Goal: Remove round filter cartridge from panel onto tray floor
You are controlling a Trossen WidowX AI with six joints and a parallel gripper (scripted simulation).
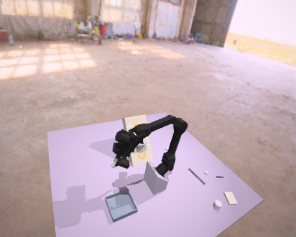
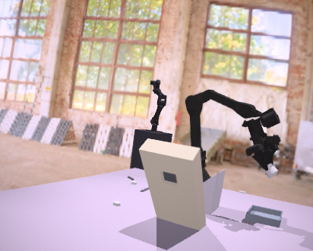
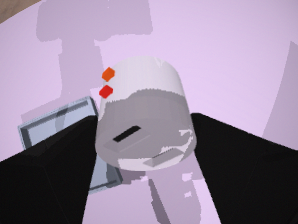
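My gripper tip is 13 cm past the tray, 1 cm to the left of it and 23 cm above it. Round my gripper tip: tan block (33 cm behind, 73 cm to the right, 23 cm below); beige service panel (27 cm ahead, 25 cm to the right, 9 cm below); round filter cartridge (right at my gripper tip).
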